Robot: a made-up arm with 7 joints.
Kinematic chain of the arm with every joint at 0, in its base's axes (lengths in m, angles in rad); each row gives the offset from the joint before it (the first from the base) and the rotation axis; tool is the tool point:
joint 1: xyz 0 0 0.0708 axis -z
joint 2: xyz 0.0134 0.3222 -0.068 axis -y
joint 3: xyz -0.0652 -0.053 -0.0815 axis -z
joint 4: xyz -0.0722 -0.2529 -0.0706 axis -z
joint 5: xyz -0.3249 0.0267 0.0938 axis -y
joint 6: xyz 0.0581 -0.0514 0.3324 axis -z
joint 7: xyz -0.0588 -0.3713 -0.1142 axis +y
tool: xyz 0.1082 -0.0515 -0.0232
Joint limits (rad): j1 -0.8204..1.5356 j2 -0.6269..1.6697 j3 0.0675..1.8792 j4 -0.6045..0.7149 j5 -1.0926..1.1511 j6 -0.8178..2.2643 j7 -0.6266..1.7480
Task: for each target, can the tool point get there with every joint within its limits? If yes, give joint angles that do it. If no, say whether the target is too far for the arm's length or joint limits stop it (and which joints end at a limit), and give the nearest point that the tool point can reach.
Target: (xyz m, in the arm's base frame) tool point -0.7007 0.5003 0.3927
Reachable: yes | joints 0.3897 -0.3464 1.0899 -0.4341 -0.0876 0.5299 0.8333
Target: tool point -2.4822 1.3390 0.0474
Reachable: no: too far | nearest point -1.1193 0.6038 0.0231 | short by 1.549 m
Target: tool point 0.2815 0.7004 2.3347
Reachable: no: too far | nearest point 0.2096 0.5214 0.8111 | short by 1.536 m
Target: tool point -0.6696 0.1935 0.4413
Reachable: yes | joints 0.0313 -0.3699 0.3430 0.3862 -0.4773 0.7397 1.3151
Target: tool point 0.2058 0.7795 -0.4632
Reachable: yes | joints 1.1199 0.7612 0.5997 0.5629 -0.0102 0.9395 0.4580
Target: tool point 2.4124 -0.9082 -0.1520
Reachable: no: too far | nearest point 1.1466 -0.2744 -0.2406 | short by 1.418 m
